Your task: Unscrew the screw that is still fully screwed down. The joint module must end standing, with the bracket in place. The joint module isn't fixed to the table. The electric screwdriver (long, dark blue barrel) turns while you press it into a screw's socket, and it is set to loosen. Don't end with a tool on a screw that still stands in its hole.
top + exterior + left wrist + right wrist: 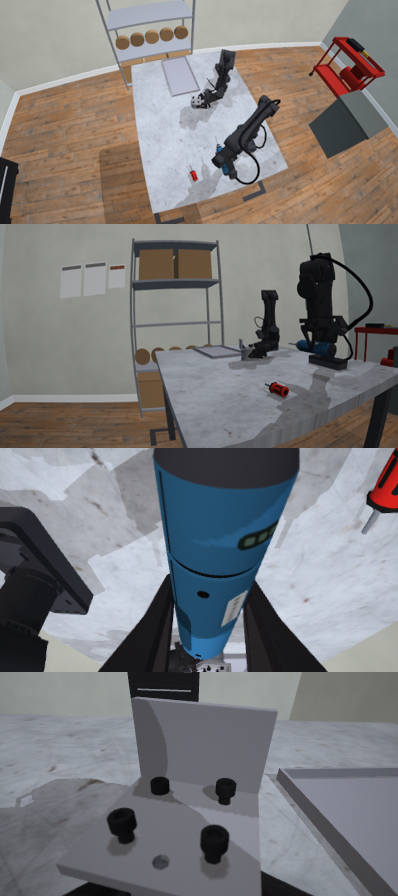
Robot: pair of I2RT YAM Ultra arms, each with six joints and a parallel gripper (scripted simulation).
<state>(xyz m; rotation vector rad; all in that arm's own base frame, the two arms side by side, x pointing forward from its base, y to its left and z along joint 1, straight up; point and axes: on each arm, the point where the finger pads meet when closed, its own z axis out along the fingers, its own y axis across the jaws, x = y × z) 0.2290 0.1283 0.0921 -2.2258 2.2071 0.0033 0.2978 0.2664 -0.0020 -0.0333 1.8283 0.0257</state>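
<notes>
Now: right hand right at the joint module. The rest, counted from my right hand: screw 40 mm above, 20 mm ahead, 10 mm to the left; grey bracket 50 mm above; flat grey tray 330 mm to the right, 70 mm ahead, 20 mm below.
</notes>
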